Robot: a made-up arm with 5 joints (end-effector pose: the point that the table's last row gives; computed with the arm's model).
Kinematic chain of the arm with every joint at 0, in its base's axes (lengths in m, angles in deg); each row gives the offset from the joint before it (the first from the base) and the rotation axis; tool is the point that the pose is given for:
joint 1: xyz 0 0 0.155 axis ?
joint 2: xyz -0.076 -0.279 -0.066 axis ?
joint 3: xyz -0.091 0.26 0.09 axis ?
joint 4: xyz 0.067 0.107 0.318 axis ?
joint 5: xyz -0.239 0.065 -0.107 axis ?
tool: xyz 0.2 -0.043 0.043
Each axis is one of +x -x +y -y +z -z.
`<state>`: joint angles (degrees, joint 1 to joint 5).
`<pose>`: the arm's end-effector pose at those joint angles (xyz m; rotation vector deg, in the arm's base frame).
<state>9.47 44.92 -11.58 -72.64 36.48</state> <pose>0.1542 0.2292 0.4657 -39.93 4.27 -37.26</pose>
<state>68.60 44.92 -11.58 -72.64 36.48</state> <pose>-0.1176 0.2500 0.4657 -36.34 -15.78 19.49</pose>
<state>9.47 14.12 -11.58 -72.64 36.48</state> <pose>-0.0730 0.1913 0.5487 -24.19 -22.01 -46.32</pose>
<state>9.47 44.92 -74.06 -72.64 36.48</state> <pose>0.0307 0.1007 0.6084 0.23 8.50 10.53</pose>
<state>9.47 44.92 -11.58 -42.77 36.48</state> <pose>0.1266 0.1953 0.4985 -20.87 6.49 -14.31</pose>
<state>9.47 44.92 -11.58 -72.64 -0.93</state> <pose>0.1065 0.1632 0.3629 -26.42 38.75 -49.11</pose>
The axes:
joint 1: +z
joint 2: +y
joint 3: -z
joint 4: +z
joint 5: -y

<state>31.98 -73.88 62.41 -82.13 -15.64</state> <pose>-0.2676 -0.1984 0.2421 97.47 6.01 -82.02</pose>
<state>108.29 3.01 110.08 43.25 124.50</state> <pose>-0.1717 -0.2658 0.5375 42.90 -117.87 26.80</pose>
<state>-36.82 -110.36 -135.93 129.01 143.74</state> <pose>-0.0831 0.5280 -0.1893 49.12 58.81 71.71</pose>
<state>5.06 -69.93 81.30 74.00 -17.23</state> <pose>-0.3390 -0.0729 0.1792 7.53 -52.32 -0.78</pose>
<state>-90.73 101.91 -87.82 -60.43 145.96</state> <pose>-0.1310 -0.4125 0.5847 -16.52 -53.93 -99.99</pose>
